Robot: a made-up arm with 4 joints. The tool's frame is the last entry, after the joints.
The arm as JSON. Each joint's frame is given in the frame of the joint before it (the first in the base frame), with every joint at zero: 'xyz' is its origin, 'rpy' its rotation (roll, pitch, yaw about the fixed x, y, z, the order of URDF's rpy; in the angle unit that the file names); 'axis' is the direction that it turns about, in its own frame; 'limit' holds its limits. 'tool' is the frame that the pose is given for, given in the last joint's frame.
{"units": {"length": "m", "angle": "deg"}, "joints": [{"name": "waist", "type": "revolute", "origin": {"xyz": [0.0, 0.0, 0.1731], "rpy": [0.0, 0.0, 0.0]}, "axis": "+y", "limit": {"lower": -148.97, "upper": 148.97}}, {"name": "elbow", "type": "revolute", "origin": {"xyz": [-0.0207, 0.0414, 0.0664], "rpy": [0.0, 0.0, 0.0]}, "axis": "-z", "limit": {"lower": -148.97, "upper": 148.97}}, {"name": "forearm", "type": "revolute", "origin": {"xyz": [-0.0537, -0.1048, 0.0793], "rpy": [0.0, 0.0, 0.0]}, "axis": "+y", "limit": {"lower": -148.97, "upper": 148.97}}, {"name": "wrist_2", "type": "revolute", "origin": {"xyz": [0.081, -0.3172, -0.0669], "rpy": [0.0, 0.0, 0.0]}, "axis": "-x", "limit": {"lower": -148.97, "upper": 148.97}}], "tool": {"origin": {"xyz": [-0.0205, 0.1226, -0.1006], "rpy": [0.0, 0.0, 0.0]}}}
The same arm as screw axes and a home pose.
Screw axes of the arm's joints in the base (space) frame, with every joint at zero. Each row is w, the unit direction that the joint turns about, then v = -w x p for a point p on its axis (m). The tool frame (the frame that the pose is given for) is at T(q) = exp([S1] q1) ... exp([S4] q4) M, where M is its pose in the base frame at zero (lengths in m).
S1 = (0, 1, 0, -0.1731, 0, 0)
S2 = (0, 0, -1, -0.0414, -0.0207, 0)
S3 = (0, 1, 0, -0.3188, 0, -0.0744)
S4 = (-1, 0, 0, 0, -0.2519, -0.3806)
M: xyz -0.0139 -0.258 0.1513 (m) quaternion w x y z 1 0 0 0
Joint limits (deg, base to tool): -148.97..148.97 -148.97..148.97 -148.97..148.97 -148.97..148.97

